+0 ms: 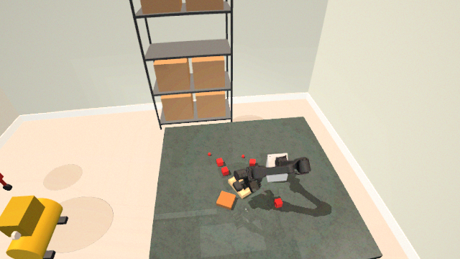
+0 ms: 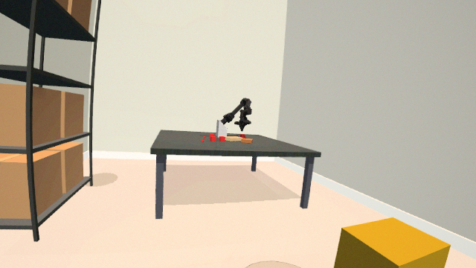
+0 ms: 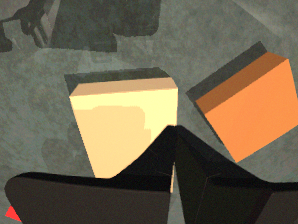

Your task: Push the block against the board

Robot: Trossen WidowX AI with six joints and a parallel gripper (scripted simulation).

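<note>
My gripper tip is 2 cm short of the tan flat piece, 8 cm to the left of it and 8 cm above it. From my gripper tip the other things lie so: orange square block: 12 cm ahead, 3 cm to the left, 8 cm below.
</note>
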